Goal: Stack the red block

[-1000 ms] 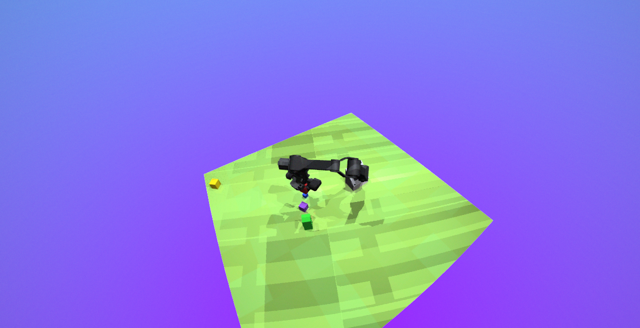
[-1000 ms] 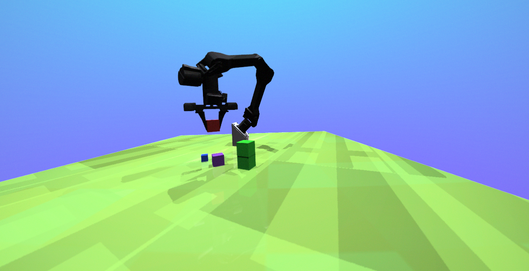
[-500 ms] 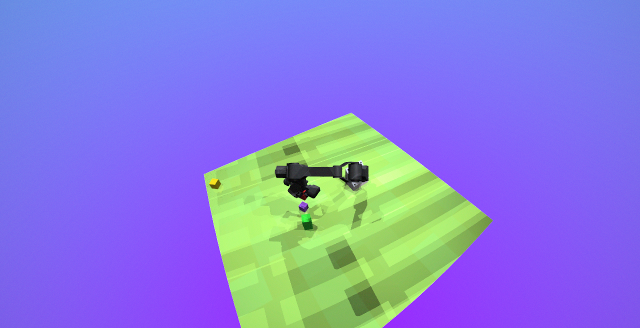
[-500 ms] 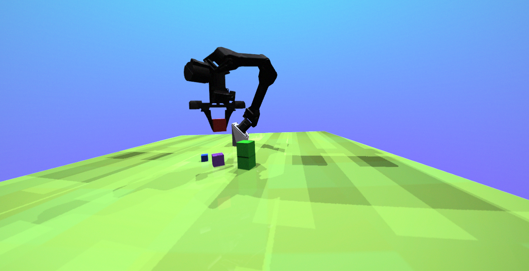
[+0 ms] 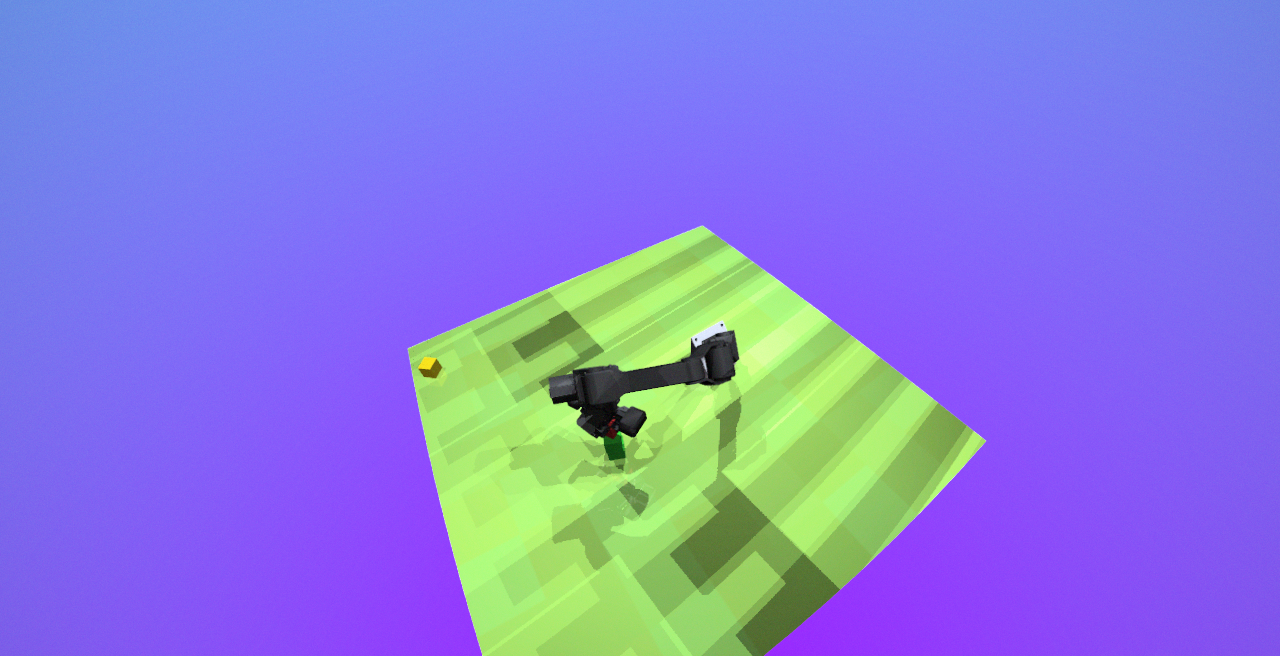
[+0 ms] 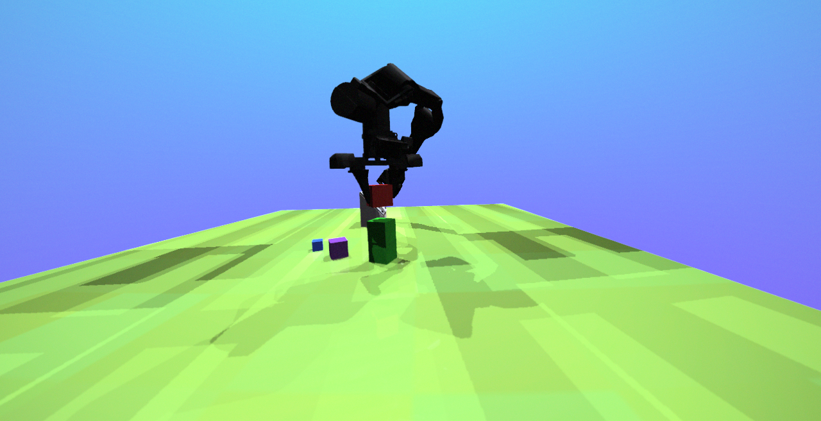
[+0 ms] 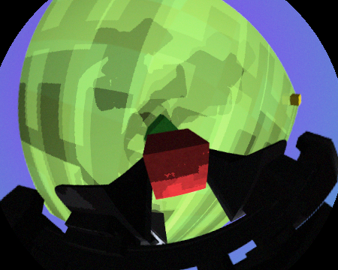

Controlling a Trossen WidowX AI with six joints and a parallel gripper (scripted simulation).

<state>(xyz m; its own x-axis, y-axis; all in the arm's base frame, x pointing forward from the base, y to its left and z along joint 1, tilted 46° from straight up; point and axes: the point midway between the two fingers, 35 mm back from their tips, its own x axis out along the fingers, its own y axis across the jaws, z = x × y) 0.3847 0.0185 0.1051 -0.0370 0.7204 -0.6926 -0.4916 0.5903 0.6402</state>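
The purple block lies 100 mm to the right of my gripper tip, 100 mm below it and 30 mm behind it. From my gripper tip the other things lie so: blue block (180 mm to the right, 110 mm below, 80 mm behind); then red block (20 mm above); then yellow block (570 mm to the right, 400 mm ahead, 100 mm below).
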